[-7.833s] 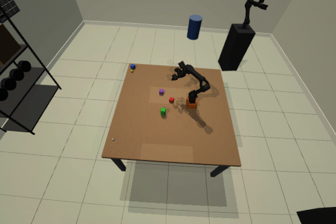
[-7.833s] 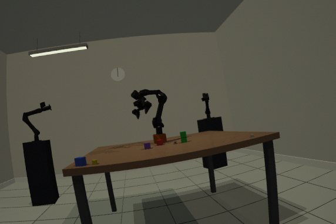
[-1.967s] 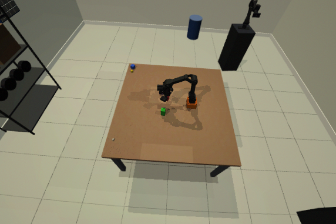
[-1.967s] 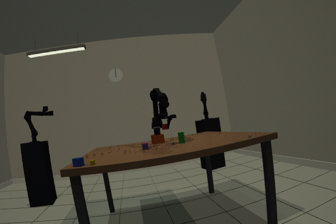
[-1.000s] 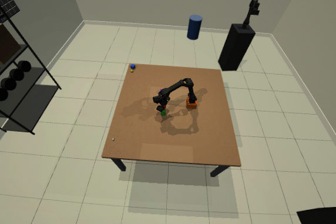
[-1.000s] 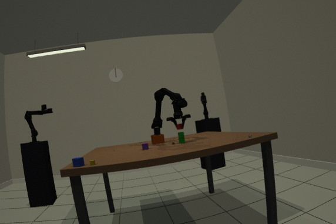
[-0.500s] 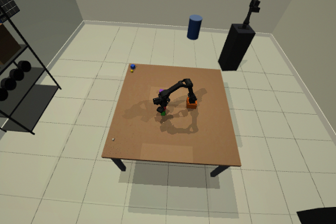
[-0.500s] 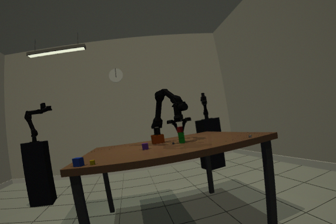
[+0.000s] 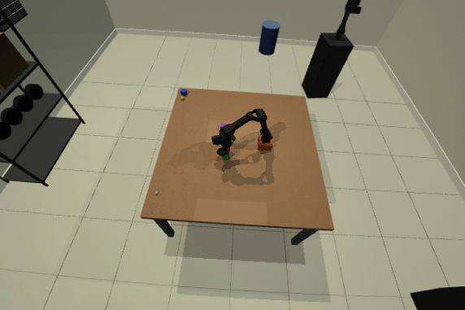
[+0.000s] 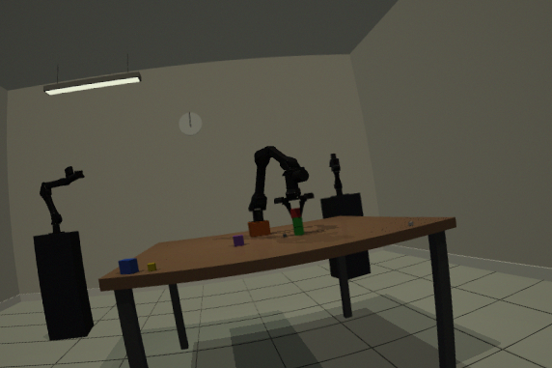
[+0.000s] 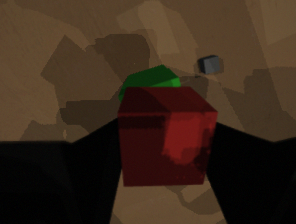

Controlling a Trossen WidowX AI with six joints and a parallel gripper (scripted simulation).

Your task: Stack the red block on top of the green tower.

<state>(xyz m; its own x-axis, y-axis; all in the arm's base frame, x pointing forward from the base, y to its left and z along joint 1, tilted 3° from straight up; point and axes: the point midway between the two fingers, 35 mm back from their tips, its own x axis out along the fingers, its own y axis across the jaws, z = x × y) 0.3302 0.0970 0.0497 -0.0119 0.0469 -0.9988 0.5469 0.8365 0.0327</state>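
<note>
The red block lies 2 cm above my gripper tip. The rest, counted from my gripper tip: small grey object: 1 cm behind, 7 cm to the right, 8 cm below; then blue block: 36 cm ahead, 76 cm to the right, 7 cm below; then purple block: 30 cm to the right, 7 cm below.
</note>
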